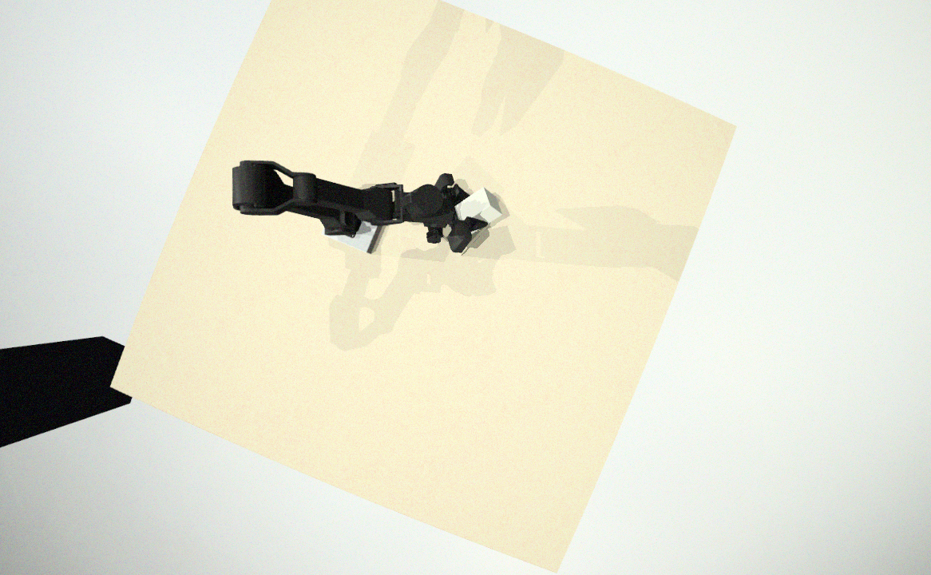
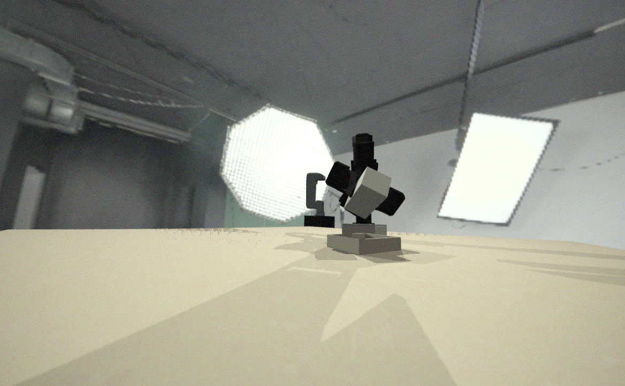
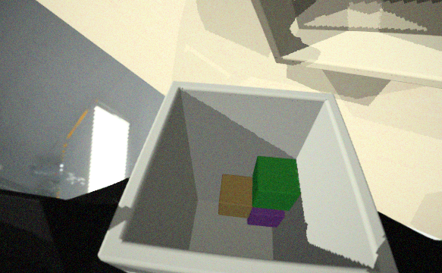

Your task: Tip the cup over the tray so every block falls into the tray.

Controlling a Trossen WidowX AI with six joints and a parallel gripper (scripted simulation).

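The green block lies 2 cm behind my gripper tip. Also, from my gripper tip: white square cup 3 cm above, 1 cm to the left, 1 cm behind.
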